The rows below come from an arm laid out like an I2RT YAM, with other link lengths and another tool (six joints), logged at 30 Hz.
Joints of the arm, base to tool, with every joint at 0 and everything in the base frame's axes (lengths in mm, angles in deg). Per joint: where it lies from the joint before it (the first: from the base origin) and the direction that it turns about. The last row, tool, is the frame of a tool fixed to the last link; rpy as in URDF.
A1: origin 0.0 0.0 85.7 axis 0 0 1
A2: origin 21.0 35.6 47.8 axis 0 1 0
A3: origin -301.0 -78.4 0.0 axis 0 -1 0
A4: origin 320.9 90.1 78.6 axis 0 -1 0
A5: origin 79.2 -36.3 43.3 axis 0 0 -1
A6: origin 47.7 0.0 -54.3 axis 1 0 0
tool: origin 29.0 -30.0 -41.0 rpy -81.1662 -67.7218 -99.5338
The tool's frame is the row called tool.
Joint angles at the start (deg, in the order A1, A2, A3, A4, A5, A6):
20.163 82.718 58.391 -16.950 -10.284 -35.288
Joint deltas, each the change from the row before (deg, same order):
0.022 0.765 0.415 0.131 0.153 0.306
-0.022 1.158 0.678 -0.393 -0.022 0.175
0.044 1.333 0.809 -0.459 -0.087 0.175
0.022 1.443 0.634 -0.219 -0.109 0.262
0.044 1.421 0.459 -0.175 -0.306 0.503
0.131 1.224 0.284 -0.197 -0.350 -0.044
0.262 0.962 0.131 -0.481 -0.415 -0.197
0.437 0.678 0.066 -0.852 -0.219 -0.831
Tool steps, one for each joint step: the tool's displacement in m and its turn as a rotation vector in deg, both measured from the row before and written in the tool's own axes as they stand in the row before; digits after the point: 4 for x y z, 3 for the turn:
0.0000 0.0007 0.0035 -0.104 -0.243 0.325
-0.0011 0.0008 0.0049 0.175 -0.834 0.355
-0.0009 0.0004 0.0058 0.310 -0.923 0.340
-0.0022 0.0005 0.0070 0.314 -0.963 0.451
-0.0035 -0.0002 0.0074 0.522 -1.028 0.714
-0.0035 -0.0008 0.0069 0.659 -1.019 0.119
-0.0039 -0.0022 0.0058 0.862 -1.172 -0.077
-0.0034 -0.0033 0.0042 0.873 -1.354 -0.807

